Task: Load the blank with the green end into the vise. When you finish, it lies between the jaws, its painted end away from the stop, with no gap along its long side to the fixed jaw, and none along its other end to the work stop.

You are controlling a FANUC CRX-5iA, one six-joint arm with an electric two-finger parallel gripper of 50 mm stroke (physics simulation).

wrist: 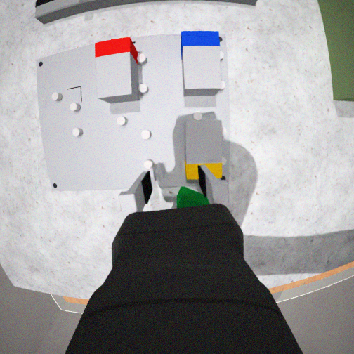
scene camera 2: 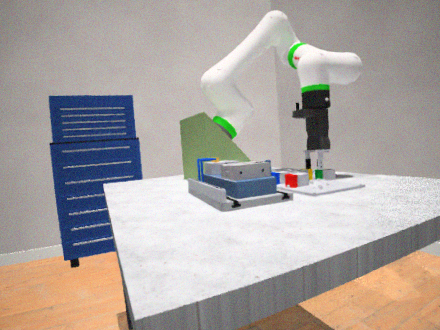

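Observation:
The blank with the green end lies at the near edge of the plate in the wrist view, its grey part largely hidden there by the gripper body. My gripper is open and empty, pointing down. Its tips are close above the blank's green end in the scene view; in the wrist view the green end shows between the fingers, nearer the right one. The vise stands left of the plate in the scene view, with grey jaws on a blue body. The gap between its jaws and the work stop cannot be made out.
A blank with a yellow end lies close by the right finger. Blanks with a red end and a blue end lie farther off on the pegged plate. A green panel stands at the right.

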